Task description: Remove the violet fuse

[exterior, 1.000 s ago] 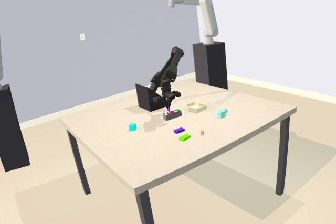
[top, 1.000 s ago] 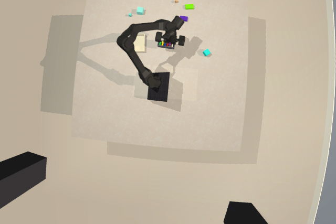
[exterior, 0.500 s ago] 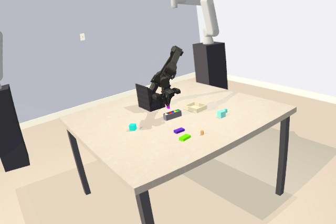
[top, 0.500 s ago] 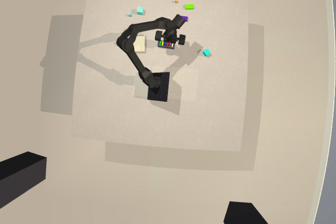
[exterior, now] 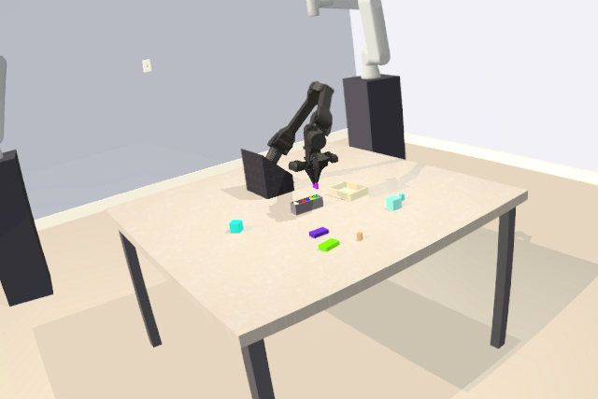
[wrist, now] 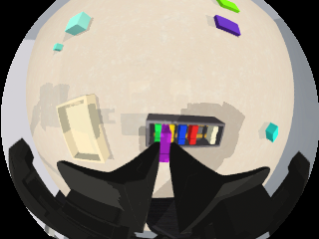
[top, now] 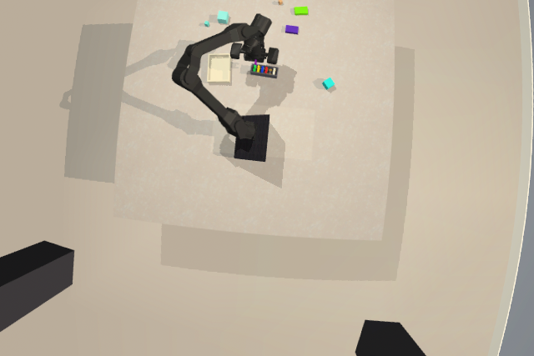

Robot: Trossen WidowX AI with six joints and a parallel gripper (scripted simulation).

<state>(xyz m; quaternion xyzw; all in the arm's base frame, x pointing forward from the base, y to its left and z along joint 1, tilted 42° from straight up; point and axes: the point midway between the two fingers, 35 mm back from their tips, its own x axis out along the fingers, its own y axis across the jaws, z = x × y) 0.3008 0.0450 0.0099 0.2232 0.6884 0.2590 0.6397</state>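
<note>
My gripper tip is 4 cm past the tray, 17 cm to the right of it and 9 cm above it. Also, from my gripper tip: purple block: 22 cm ahead, 12 cm to the right, 9 cm below; then violet fuse: 1 cm below; then pale cyan block: 21 cm ahead, 20 cm to the left, 8 cm below.
</note>
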